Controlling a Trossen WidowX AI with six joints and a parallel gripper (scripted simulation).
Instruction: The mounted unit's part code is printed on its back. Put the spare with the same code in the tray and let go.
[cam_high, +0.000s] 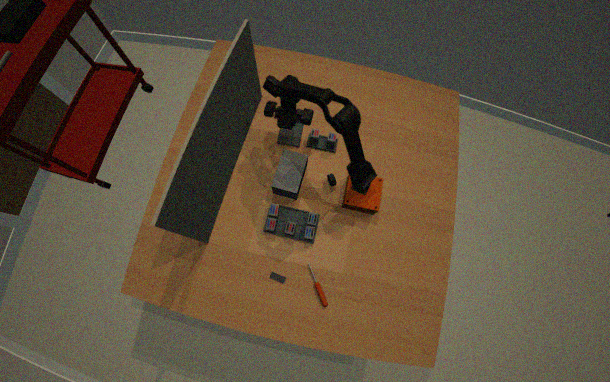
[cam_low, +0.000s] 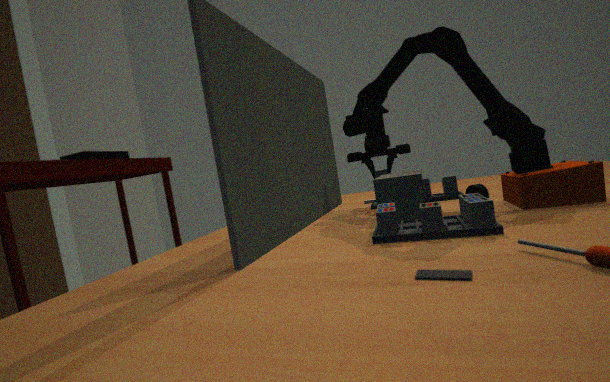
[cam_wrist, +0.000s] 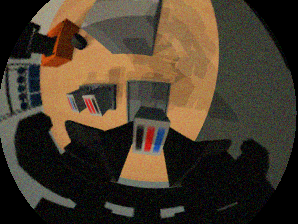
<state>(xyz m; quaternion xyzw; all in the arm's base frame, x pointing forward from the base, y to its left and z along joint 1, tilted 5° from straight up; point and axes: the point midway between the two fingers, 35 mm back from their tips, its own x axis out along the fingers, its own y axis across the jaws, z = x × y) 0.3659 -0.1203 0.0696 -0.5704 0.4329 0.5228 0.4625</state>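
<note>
Right now my gripper tip is 70 mm above the flat grey tray and 10 mm past it. Round my gripper tip: spare part: 20 mm above; grey box-shaped mounted unit: 200 mm to the left, 100 mm behind, 20 mm below; tall grey panel: 240 mm to the left, 150 mm ahead, 150 mm above.
</note>
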